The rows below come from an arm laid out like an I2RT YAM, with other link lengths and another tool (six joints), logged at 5 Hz.
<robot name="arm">
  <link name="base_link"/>
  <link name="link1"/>
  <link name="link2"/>
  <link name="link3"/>
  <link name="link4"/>
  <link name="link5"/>
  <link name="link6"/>
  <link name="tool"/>
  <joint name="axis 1" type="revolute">
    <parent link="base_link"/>
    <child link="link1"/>
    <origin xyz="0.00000 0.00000 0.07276" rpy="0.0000 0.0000 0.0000"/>
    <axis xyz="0 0 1"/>
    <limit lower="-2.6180" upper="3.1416"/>
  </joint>
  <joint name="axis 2" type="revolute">
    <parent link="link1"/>
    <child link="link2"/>
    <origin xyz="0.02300 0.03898 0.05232" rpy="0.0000 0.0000 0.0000"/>
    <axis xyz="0 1 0"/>
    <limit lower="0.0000" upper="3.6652"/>
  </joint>
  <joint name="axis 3" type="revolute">
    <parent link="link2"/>
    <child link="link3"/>
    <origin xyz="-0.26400 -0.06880 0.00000" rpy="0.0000 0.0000 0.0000"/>
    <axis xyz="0 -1 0"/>
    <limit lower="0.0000" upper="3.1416"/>
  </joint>
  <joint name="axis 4" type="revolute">
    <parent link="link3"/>
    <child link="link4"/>
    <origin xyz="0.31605 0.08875 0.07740" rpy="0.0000 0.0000 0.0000"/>
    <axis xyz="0 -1 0"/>
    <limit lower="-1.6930" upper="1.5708"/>
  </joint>
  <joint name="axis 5" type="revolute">
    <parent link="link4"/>
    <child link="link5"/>
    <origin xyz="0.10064 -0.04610 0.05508" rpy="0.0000 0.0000 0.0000"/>
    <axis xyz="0 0 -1"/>
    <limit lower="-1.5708" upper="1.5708"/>
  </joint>
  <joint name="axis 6" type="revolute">
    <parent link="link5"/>
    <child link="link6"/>
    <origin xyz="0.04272 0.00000 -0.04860" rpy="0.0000 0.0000 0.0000"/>
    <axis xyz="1 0 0"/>
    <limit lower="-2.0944" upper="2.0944"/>
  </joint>
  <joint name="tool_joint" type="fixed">
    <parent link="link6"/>
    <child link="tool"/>
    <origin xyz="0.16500 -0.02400 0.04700" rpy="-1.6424 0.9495 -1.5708"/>
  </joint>
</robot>
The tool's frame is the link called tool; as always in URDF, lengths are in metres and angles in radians.
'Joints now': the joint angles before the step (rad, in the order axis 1, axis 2, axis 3, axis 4, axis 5, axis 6). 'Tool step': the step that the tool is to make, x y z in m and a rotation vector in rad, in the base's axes. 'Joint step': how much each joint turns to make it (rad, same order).
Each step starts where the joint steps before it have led.
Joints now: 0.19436 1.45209 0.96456 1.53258 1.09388 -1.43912
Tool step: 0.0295 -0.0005 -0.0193 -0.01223 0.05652 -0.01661
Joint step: -0.01490 0.09008 0.03845 -0.00181 -0.00039 -0.00491
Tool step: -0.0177 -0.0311 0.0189 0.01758 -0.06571 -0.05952
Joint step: -0.06558 -0.01572 0.03206 0.00187 0.00345 0.02015
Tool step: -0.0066 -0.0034 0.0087 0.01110 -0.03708 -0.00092
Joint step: -0.00461 -0.00527 0.01793 0.00193 0.00418 0.01456
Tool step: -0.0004 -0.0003 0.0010 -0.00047 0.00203 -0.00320
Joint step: -0.00046 -0.00046 0.00243 0.00001 0.00110 -0.00557
